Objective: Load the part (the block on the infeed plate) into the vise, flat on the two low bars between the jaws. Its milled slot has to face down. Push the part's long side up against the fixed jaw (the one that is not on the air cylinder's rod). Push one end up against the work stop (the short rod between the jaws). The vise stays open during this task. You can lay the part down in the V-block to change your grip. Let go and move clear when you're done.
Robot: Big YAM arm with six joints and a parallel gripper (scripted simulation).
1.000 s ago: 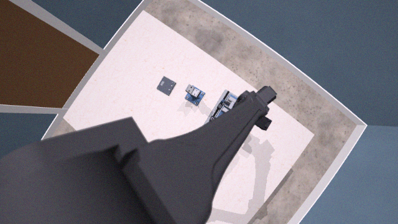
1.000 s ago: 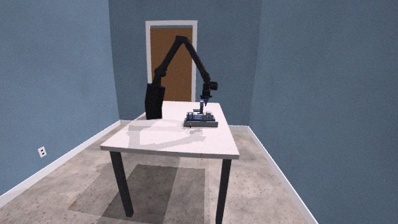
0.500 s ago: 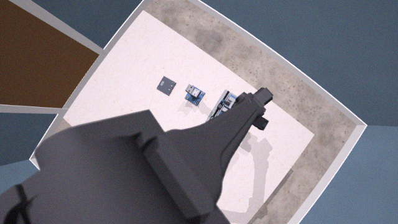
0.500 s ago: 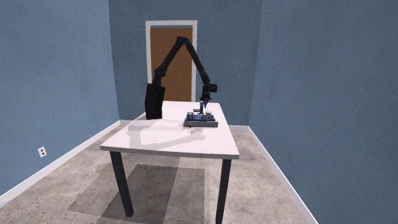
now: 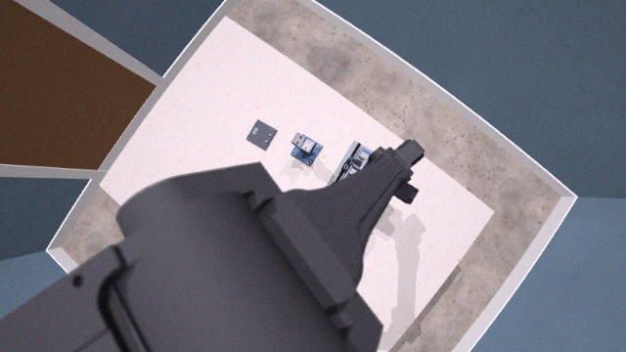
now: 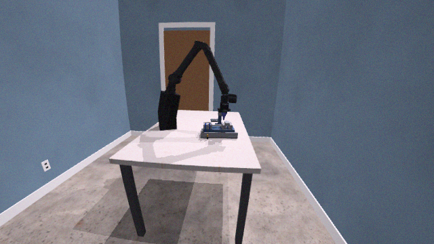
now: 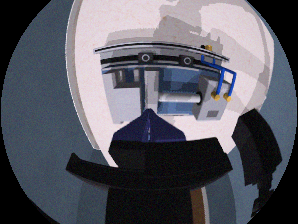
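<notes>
Right now my hand is 3 cm short of the part and 5 cm above it. The rest, counted from my hand: dark square plate 2 cm behind, 41 cm to the left, 13 cm below.
</notes>
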